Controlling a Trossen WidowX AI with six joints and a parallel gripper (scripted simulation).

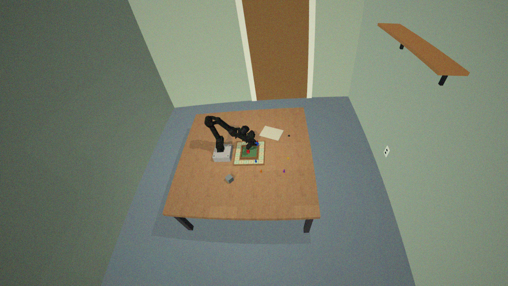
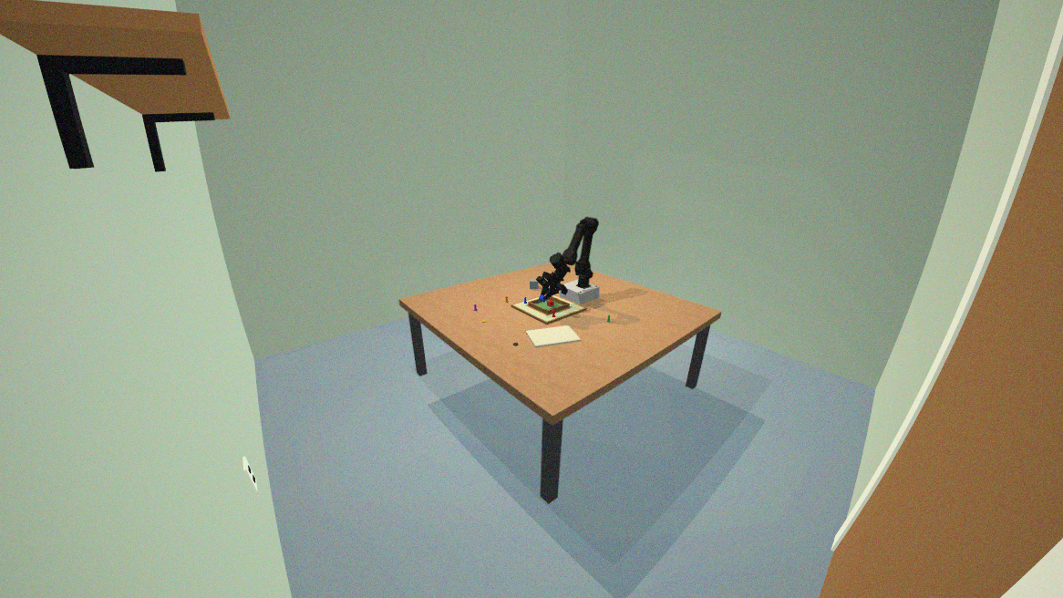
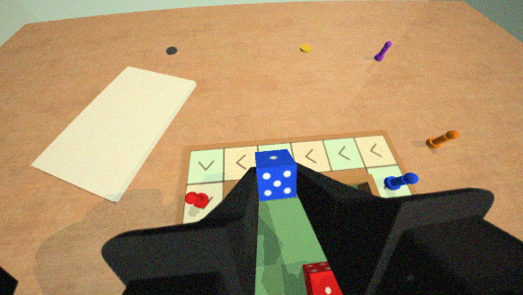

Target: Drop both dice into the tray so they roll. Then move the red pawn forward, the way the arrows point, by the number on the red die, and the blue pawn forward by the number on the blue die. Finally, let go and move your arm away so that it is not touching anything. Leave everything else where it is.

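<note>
Now: gripper tip 8 cm to the right of the red pawn and 6 cm above it. The rest, counted from my gripper tip: green tray 8 cm below, 8 cm behind, 3 cm to the right; blue pawn 15 cm to the right, 6 cm below, 2 cm behind; pale card 21 cm to the left, 14 cm ahead, 8 cm below.
</note>
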